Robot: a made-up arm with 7 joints. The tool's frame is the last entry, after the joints.
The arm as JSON. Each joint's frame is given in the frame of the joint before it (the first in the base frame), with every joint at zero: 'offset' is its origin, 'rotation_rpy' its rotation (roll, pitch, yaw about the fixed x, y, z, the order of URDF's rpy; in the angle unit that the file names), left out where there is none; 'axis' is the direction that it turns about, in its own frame. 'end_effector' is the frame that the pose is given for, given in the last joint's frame.
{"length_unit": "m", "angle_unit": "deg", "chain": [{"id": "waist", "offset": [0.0, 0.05, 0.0], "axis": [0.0, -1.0, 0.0]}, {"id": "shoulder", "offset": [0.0, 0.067, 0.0], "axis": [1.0, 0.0, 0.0]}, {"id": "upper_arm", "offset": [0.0, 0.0, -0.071], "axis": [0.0, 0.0, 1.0]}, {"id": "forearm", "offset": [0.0, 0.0, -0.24], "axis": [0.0, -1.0, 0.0]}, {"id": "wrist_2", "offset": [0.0, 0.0, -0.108], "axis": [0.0, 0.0, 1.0]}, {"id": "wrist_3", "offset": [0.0, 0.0, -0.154], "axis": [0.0, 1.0, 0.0]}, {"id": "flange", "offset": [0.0, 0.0, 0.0], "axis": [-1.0, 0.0, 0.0]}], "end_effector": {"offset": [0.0, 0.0, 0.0]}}
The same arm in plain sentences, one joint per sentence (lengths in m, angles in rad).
The arm has seven revolute joints in a row. What follows holds with every joint at zero, and every direction is one of the base frame's. The first joint sits 0.05 m along +y from the base frame's origin and rotates about -y. The second joint sits 0.067 m along +y from the first joint and rotates about +x. The third joint sits 0.071 m along -z from the second joint and rotates about +z. The fourth joint sits 0.24 m along -z from the third joint and rotates about -y. The fifth joint sits 0.108 m along -z from the fourth joint and rotates about +z. The sixth joint sits 0.154 m along -z from the fifth joint and rotates about +y. The seventh joint sits at the same point as the sixth joint and rotates about -x. The tool frame, which is the frame that the pose is given for, sits at the same point as the seventh joint; its axes are parallel to the base frame's.
